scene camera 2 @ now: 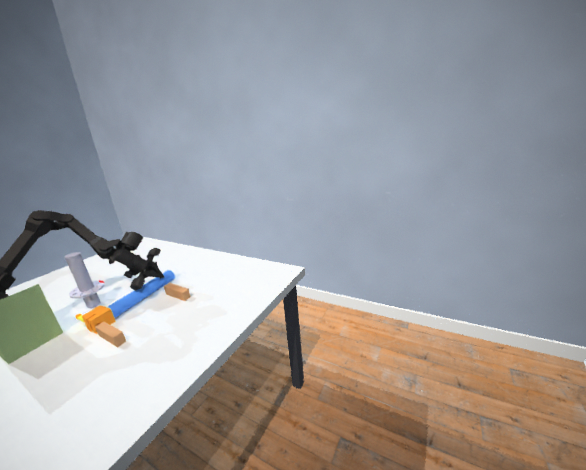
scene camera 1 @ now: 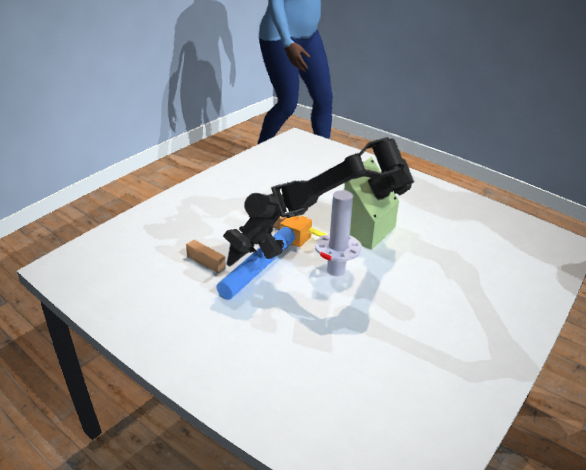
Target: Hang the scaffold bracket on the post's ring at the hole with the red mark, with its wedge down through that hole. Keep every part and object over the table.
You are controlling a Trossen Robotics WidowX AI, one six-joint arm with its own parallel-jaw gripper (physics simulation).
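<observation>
The scaffold bracket is a blue tube [scene camera 1: 246, 270] [scene camera 2: 139, 294] with an orange head [scene camera 1: 298, 229] [scene camera 2: 99, 317] and a small yellow wedge [scene camera 1: 317, 231]. It lies flat, propped on two wooden blocks [scene camera 1: 205, 255] [scene camera 2: 177, 291] [scene camera 2: 110, 334]. The grey post [scene camera 1: 341, 214] [scene camera 2: 78, 272] stands just to the right of the head. Its ring [scene camera 1: 348, 252] [scene camera 2: 77, 294] has a red mark [scene camera 1: 326, 255] on the side facing the bracket. My gripper [scene camera 1: 246, 254] [scene camera 2: 138, 281] is low over the middle of the tube, shut and holding nothing.
A green block [scene camera 1: 377, 216] carrying the arm's base stands behind the post. A person in blue [scene camera 1: 296, 61] stands beyond the far table edge. The table edge and a leg [scene camera 2: 293, 336] are near the bracket's free end in scene camera 2.
</observation>
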